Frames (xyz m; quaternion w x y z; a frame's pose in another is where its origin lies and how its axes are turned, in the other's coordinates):
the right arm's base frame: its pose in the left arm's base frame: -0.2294 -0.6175 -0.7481 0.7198 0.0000 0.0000 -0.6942
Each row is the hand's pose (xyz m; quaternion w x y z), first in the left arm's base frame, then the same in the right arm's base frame.
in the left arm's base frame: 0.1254 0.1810 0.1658 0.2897 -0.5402 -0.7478 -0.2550
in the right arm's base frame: -0.7851 0.3835 0.9139 0.3855 0.1303 -0.9133 0.0176
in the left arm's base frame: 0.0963 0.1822 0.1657 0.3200 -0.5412 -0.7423 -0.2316
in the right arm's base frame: -0.7874 0.3544 0.9138 0.3911 0.1258 -0.9100 0.0554
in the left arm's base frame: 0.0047 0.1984 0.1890 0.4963 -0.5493 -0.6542 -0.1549
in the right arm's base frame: -0.8069 0.2635 0.9371 0.4648 0.0588 -0.8522 0.2330
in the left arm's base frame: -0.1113 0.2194 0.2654 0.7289 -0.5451 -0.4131 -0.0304
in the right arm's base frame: -0.8321 0.1483 1.0135 0.5458 -0.1056 -0.6757 0.4841
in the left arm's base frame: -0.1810 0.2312 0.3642 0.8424 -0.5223 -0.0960 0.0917
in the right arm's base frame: -0.8464 0.0791 1.1123 0.5427 -0.3093 -0.4317 0.6508
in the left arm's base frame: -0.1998 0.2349 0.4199 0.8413 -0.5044 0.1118 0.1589
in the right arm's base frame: -0.8508 0.0604 1.1680 0.4953 -0.4407 -0.2697 0.6984
